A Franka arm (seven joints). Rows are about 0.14 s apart.
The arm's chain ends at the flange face. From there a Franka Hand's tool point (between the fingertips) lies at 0.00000 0.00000 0.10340 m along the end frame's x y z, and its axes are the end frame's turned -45 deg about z.
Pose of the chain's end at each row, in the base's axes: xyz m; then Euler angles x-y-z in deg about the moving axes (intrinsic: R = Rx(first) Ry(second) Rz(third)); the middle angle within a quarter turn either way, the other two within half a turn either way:
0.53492 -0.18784 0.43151 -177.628 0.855 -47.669
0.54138 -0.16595 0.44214 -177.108 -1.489 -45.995
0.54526 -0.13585 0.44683 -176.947 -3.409 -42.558
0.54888 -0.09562 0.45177 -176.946 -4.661 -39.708
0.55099 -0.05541 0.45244 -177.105 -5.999 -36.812
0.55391 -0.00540 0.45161 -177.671 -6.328 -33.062
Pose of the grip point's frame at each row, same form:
0.53646 -0.18356 0.32821 -177.628 0.855 -92.669
0.53869 -0.16073 0.33891 -177.108 -1.489 -90.995
0.53911 -0.13035 0.34376 -176.947 -3.409 -87.558
0.54048 -0.09013 0.34886 -176.946 -4.661 -84.708
0.54018 -0.05022 0.34974 -177.105 -5.999 -81.812
0.54251 -0.00122 0.34892 -177.671 -6.328 -78.062

